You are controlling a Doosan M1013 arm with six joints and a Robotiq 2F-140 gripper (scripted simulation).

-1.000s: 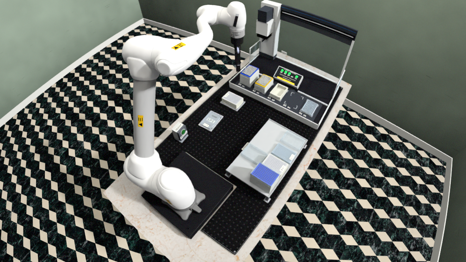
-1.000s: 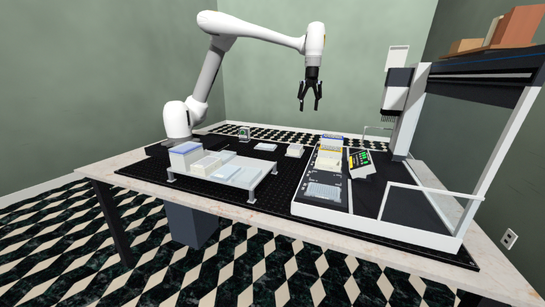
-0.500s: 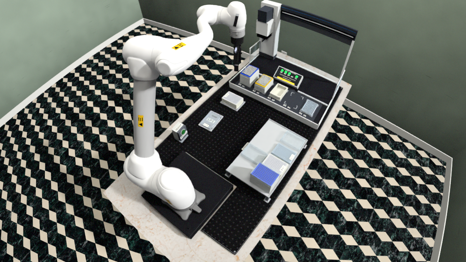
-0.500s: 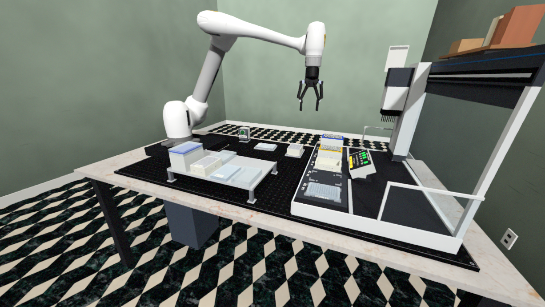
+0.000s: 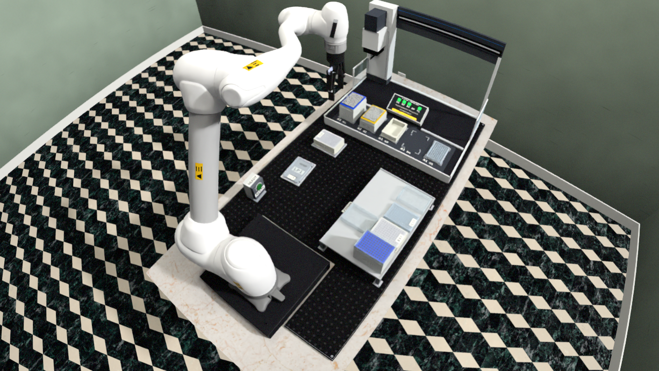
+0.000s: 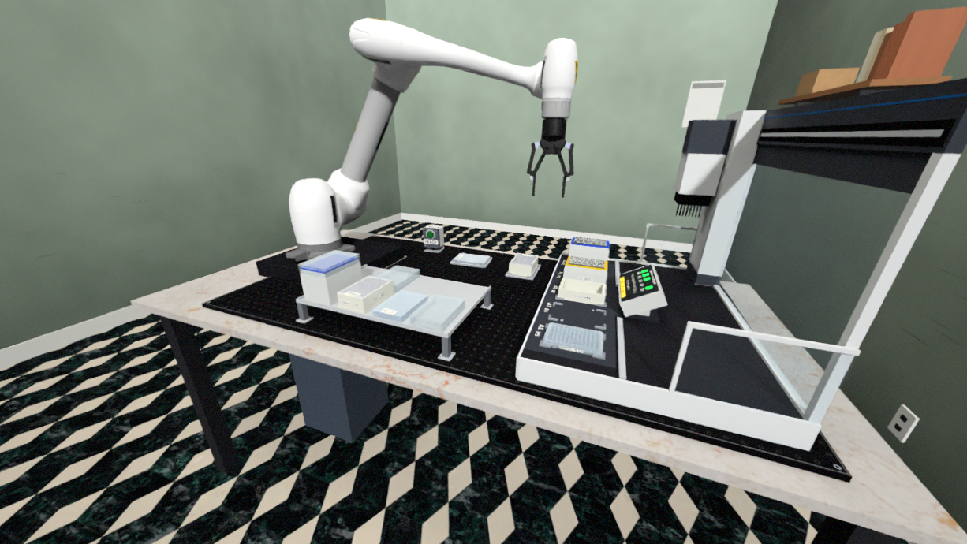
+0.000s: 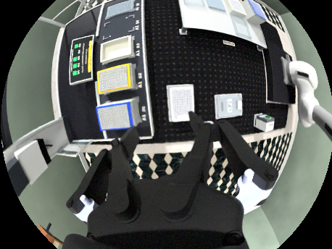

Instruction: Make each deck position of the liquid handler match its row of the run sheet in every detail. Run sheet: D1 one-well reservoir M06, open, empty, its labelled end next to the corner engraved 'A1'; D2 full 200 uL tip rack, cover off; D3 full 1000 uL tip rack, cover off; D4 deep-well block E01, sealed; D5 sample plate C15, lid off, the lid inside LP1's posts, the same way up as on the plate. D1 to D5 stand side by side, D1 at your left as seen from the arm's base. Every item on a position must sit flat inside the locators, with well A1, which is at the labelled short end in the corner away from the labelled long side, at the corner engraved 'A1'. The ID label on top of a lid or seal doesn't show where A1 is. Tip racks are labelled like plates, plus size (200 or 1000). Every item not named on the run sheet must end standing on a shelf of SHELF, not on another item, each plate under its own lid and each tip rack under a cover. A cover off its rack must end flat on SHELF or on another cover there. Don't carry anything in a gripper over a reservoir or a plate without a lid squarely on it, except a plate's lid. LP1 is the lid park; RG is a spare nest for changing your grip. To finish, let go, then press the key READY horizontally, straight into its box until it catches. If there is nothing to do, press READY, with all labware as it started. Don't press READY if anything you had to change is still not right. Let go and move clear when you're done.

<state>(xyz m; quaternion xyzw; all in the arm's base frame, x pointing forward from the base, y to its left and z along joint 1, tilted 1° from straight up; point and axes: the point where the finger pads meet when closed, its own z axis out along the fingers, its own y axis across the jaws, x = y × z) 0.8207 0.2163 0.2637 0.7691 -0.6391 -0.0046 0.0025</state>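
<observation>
Now: the grey RG nest 70 mm behind my hand and 310 mm below it. Also, from my hand: white one-well reservoir: 160 mm ahead, 240 mm to the right, 260 mm below; then yellow-rimmed tip rack: 150 mm ahead, 120 mm to the right, 220 mm below; then blue-rimmed tip rack: 150 mm ahead, 200 mm below.
</observation>
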